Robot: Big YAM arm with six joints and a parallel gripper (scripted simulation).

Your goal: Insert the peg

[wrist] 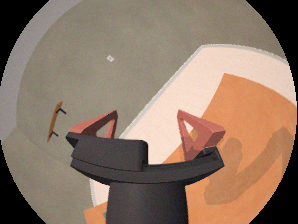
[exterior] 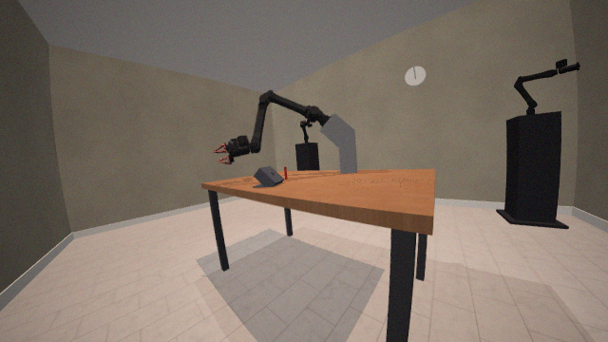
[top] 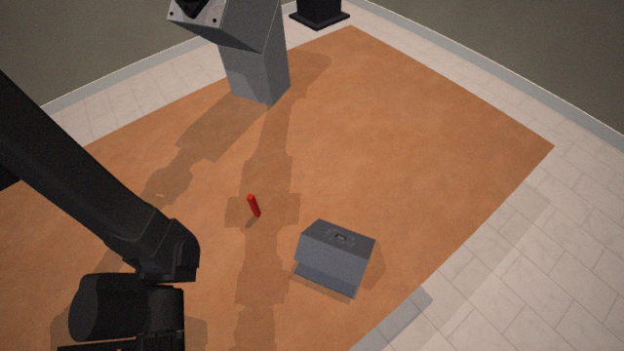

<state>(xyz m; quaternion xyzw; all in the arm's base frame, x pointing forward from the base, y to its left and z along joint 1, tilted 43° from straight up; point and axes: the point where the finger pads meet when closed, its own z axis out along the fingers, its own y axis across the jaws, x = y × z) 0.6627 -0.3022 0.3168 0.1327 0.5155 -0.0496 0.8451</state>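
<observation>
Now: the red peg 30 cm behind my hand, 29 cm to the left of it and 14 cm below it.
</observation>
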